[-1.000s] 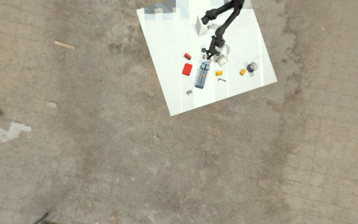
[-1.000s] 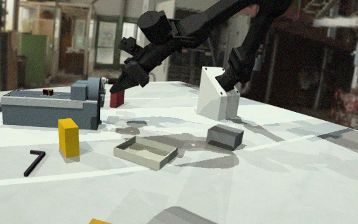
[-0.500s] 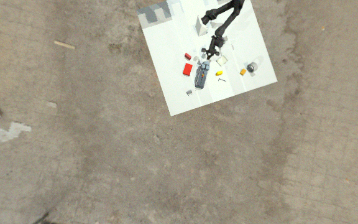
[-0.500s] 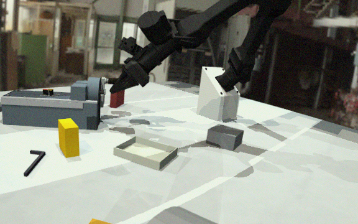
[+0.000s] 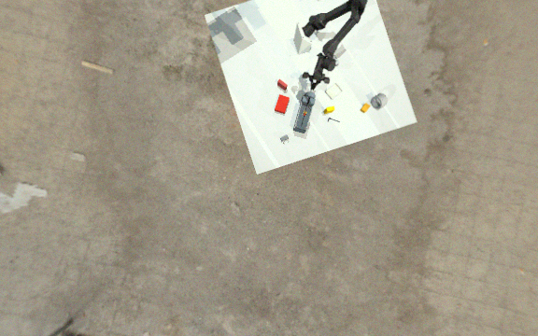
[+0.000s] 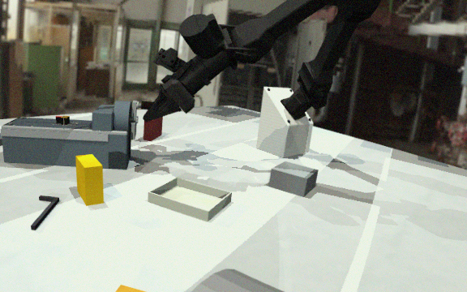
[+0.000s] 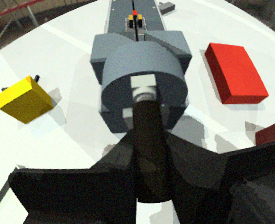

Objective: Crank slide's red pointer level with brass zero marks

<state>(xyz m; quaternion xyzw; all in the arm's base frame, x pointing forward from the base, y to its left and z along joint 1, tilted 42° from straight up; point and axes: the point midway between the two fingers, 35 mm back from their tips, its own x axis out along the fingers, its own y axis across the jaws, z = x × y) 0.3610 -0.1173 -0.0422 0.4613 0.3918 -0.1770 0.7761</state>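
The dark crank handle is 10 mm behind my gripper tip, 10 mm to the left of it and 30 mm above it. Also, from my gripper tip: red pointer: 130 mm ahead, 120 mm to the right, 10 mm below; then shallow grey tray: 50 mm ahead, 190 mm to the left, 90 mm below; then yellow block: 170 mm ahead, 80 mm to the left, 60 mm below.
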